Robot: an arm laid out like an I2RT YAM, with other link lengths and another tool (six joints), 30 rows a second.
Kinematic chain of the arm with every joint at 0, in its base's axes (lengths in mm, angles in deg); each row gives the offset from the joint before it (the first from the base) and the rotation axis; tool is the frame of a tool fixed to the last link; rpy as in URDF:
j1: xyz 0 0 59.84 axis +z
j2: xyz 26 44.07 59.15 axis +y
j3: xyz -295.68 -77.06 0 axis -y
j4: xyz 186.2 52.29 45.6 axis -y
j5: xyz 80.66 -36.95 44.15 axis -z
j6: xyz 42.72 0 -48.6 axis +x
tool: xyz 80 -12 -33 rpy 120.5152 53.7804 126.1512
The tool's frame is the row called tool.
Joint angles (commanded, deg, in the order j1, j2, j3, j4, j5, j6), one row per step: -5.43 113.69 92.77 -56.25 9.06 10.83; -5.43 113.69 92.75 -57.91 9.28 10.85; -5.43 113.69 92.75 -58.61 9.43 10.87; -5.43 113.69 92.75 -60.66 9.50 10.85; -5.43 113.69 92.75 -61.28 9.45 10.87; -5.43 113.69 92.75 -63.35 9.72 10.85; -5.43 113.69 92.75 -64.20 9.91 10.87; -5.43 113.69 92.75 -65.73 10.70 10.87; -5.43 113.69 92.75 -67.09 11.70 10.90; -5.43 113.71 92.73 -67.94 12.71 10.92
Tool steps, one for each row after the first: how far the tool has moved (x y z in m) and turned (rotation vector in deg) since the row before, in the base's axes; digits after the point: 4 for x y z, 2 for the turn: -0.0060 0.0001 -0.0001 -0.05 1.69 -0.07; -0.0025 -0.0001 0.0001 -0.08 0.71 -0.05; -0.0073 0.0005 0.0002 0.12 2.05 0.01; -0.0022 0.0003 0.0001 0.11 0.61 -0.01; -0.0074 0.0001 0.0007 -0.07 2.09 -0.01; -0.0030 -0.0001 0.0004 -0.11 0.86 -0.04; -0.0056 -0.0011 0.0010 -0.64 1.60 -0.06; -0.0050 -0.0016 0.0012 -0.86 1.44 -0.08; -0.0032 -0.0018 0.0009 -0.92 0.98 -0.05
